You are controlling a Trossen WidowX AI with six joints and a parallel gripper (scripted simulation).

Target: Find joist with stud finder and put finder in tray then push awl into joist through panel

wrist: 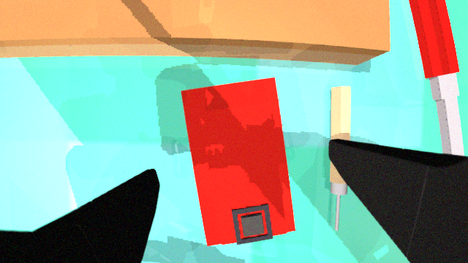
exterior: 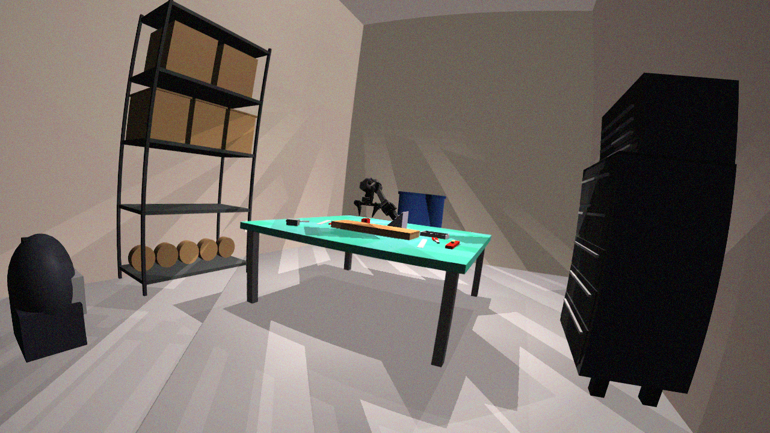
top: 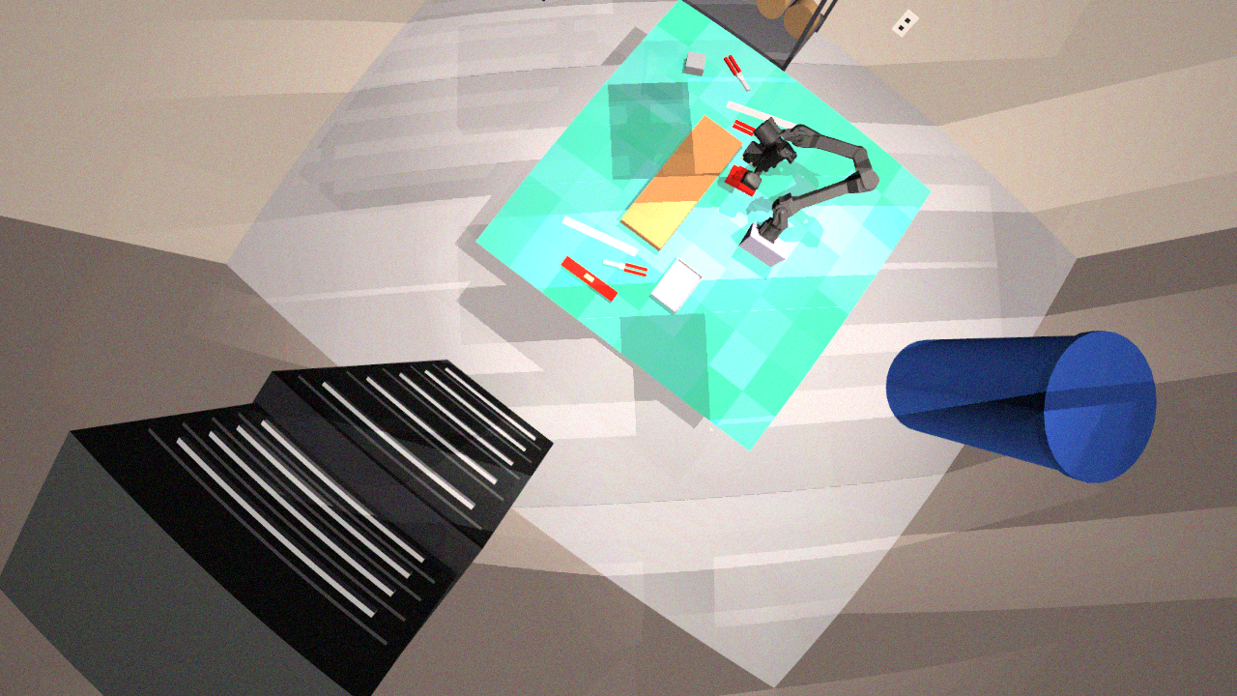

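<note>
My gripper tip is 30 mm past the red stud finder and 30 mm above it. The rest, counted from my gripper tip: awl: 30 mm behind, 80 mm to the right, 60 mm below; then grey block: 370 mm ahead, 340 mm to the right, 50 mm below; then white tray: 20 mm ahead, 480 mm to the left, 60 mm below.
</note>
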